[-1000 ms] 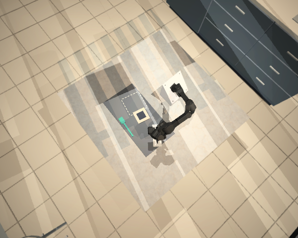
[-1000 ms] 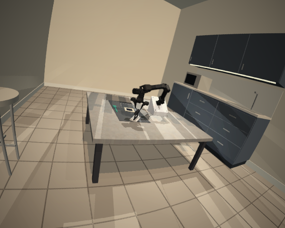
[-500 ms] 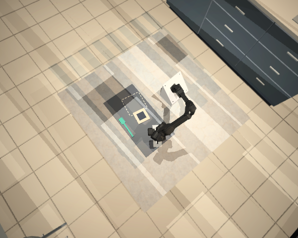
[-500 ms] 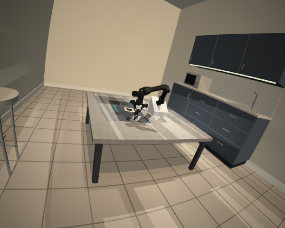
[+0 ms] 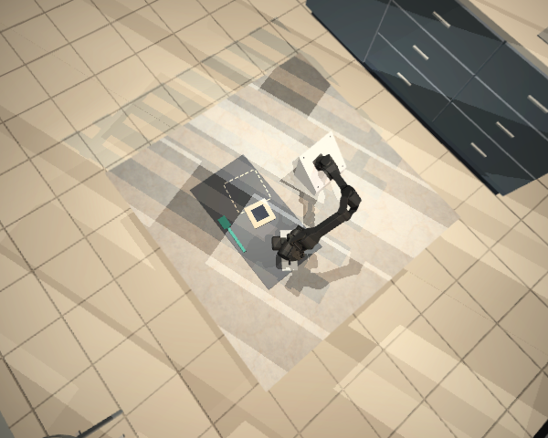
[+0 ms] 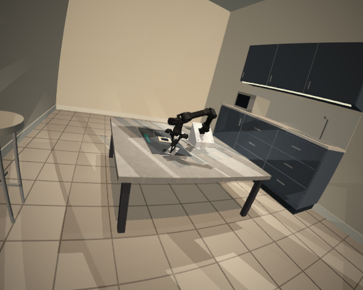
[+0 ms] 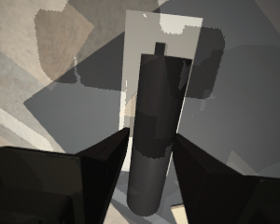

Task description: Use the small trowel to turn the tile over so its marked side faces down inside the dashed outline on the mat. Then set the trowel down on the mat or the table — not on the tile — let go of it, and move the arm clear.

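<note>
My gripper tip is 30 mm above the trowel, 20 mm to the left of it and 20 mm past it. From my gripper tip the other things lie so: tile 230 mm to the right, 60 mm below, 40 mm behind; then teal flat tool 280 mm to the right, 120 mm ahead, 60 mm below; then grey mat 230 mm to the right, 80 mm below, 10 mm behind.
</note>
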